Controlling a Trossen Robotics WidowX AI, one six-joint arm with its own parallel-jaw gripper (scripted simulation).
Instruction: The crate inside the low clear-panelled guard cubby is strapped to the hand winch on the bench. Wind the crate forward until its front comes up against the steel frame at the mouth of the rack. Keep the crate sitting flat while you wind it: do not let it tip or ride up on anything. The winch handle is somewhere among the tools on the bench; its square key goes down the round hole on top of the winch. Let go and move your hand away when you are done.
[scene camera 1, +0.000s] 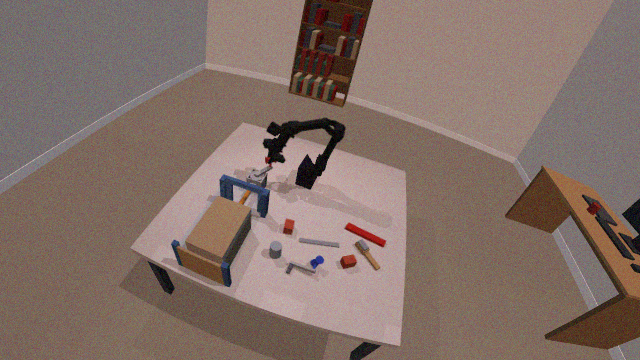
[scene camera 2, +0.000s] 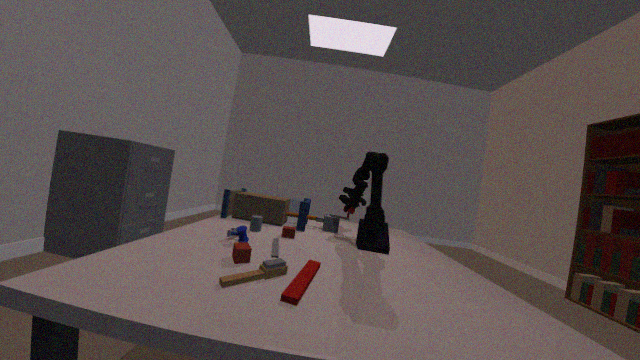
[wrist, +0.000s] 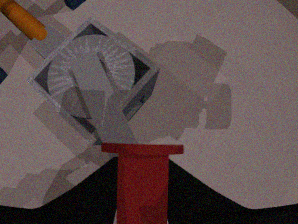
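From the wrist I can see my gripper (wrist: 140, 164), and I can see a winch (wrist: 132, 75) too. There's also a red bar (scene camera 2: 292, 295), but in the wrist view the red bar is out of frame.
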